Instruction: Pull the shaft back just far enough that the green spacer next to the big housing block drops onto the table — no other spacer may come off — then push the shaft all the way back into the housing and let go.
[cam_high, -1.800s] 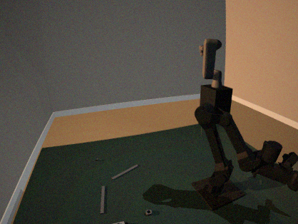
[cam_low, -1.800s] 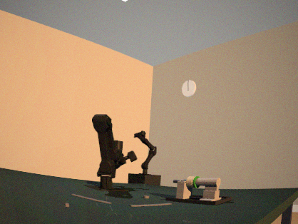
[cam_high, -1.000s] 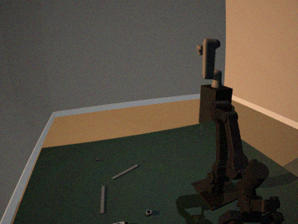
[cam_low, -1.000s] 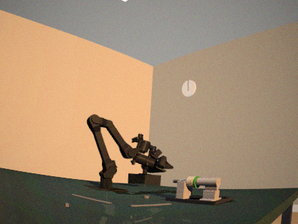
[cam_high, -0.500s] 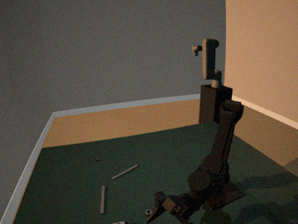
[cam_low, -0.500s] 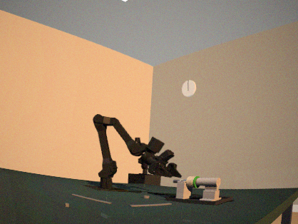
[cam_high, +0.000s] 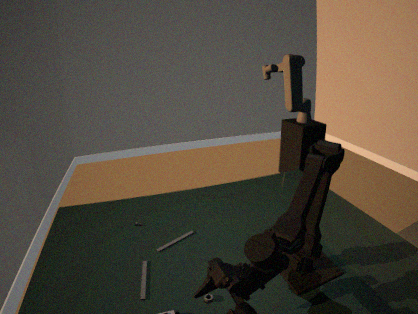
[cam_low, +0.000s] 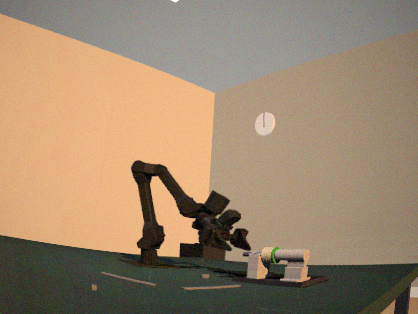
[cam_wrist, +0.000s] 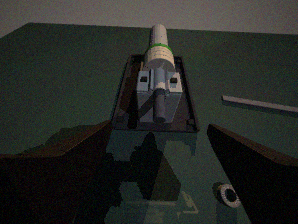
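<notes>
Now: the shaft 110 mm ahead of my gripper tip, 10 mm to the right of it and 10 mm below it. From my gripper tip the other things lie so: tan spacer 120 mm ahead, 10 mm to the right, 10 mm below; green spacer 130 mm ahead, 10 mm to the right, 10 mm below.
</notes>
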